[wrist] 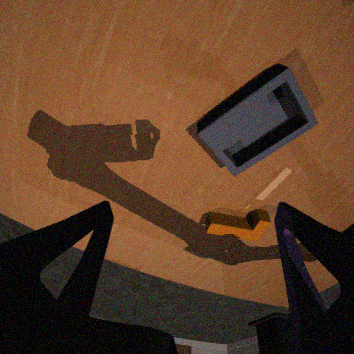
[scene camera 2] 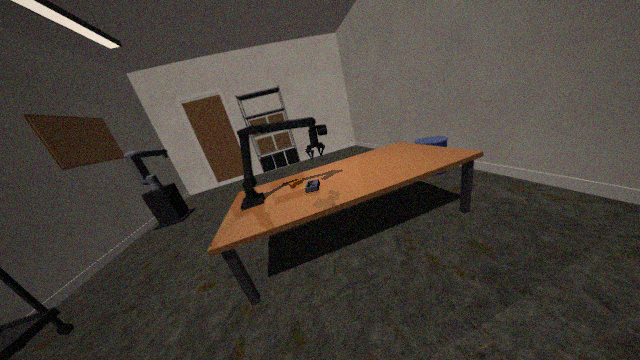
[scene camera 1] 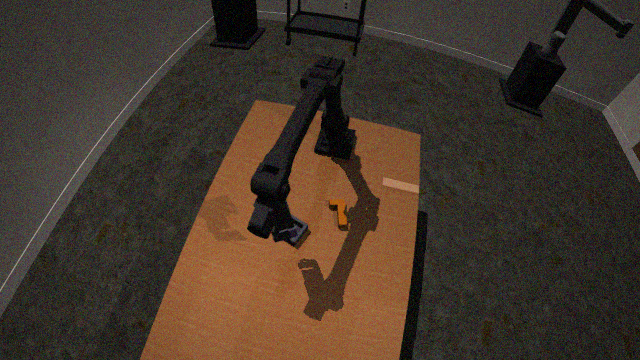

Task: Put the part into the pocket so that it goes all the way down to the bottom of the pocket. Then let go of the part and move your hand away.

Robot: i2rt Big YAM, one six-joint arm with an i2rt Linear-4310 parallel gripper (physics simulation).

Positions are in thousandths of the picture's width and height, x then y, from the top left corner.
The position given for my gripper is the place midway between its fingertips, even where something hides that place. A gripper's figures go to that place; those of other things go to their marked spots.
My gripper (wrist: 541, 595): 0.12 m from the lens. An orange L-shaped part (wrist: 710, 645): 0.43 m from the lens. A grey-blue pocket block (wrist: 761, 318) is 0.28 m from the lens. The marked spots on the grey-blue pocket block and the orange L-shaped part are 0.23 m apart.
